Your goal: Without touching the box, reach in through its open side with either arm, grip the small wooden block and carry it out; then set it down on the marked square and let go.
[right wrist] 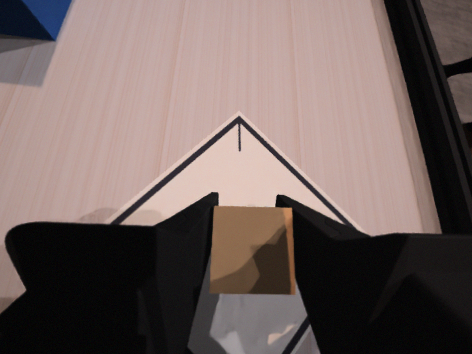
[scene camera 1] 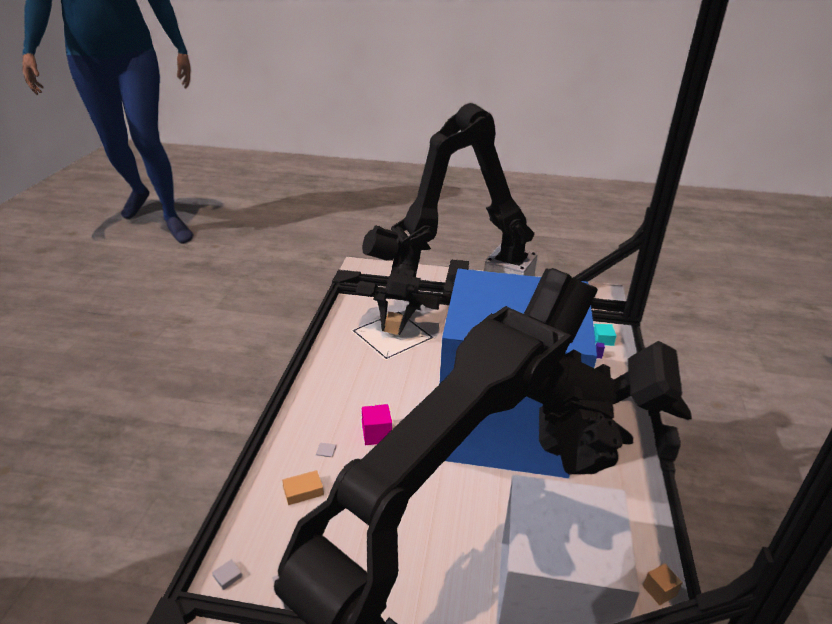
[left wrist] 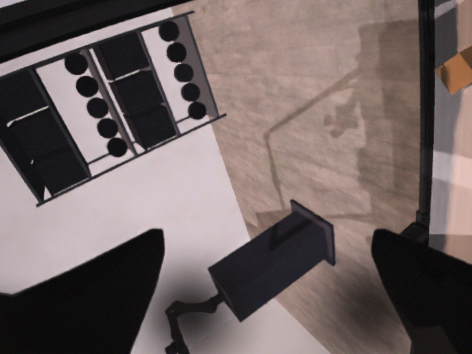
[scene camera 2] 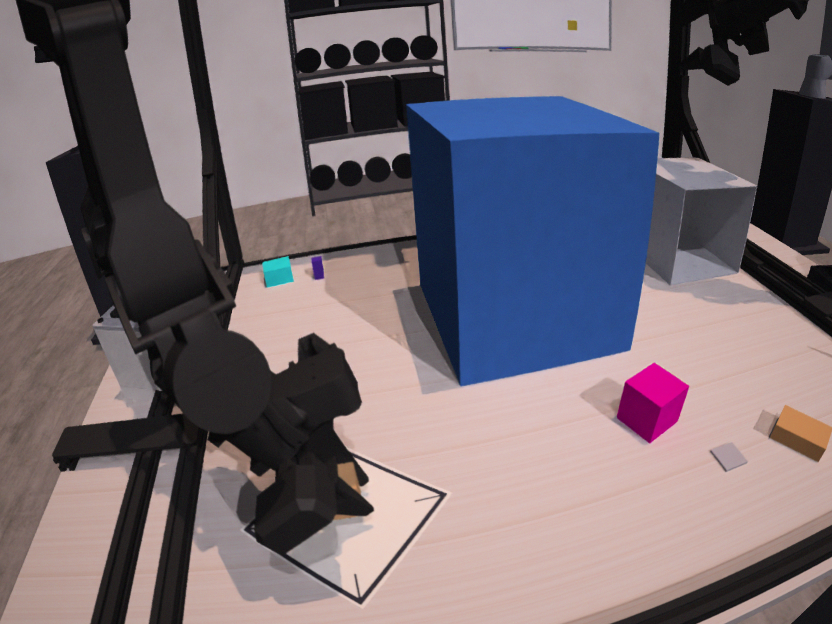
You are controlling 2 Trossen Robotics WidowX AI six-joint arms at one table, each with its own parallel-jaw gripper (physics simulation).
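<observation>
The small wooden block point(scene camera 1: 393, 323) point(scene camera 2: 347, 479) point(right wrist: 252, 250) is between the fingers of my right gripper point(scene camera 1: 392, 329) point(scene camera 2: 361, 495) point(right wrist: 247, 200), which is shut on it. The block is low over the marked square point(scene camera 1: 387, 346) point(scene camera 2: 389, 530) point(right wrist: 240, 170), near its middle; whether it touches the surface cannot be told. The large blue box point(scene camera 1: 490, 295) point(scene camera 2: 544, 248) point(right wrist: 37, 15) stands upright, apart from the right gripper; its open side does not show. My left gripper point(scene camera 1: 674, 426) point(left wrist: 268, 240) is open and empty, raised beyond the box's side in scene camera 1.
A grey open-fronted box point(scene camera 1: 571, 510) point(scene camera 2: 702, 175) stands near the blue box. A magenta cube point(scene camera 1: 376, 424) point(scene camera 2: 651, 403), a flat grey tile point(scene camera 1: 325, 450) point(scene camera 2: 729, 456) and an orange block point(scene camera 1: 302, 488) point(scene camera 2: 801, 433) lie apart. Cyan point(scene camera 1: 604, 333) point(scene camera 2: 277, 272) and purple point(scene camera 2: 317, 267) blocks lie behind.
</observation>
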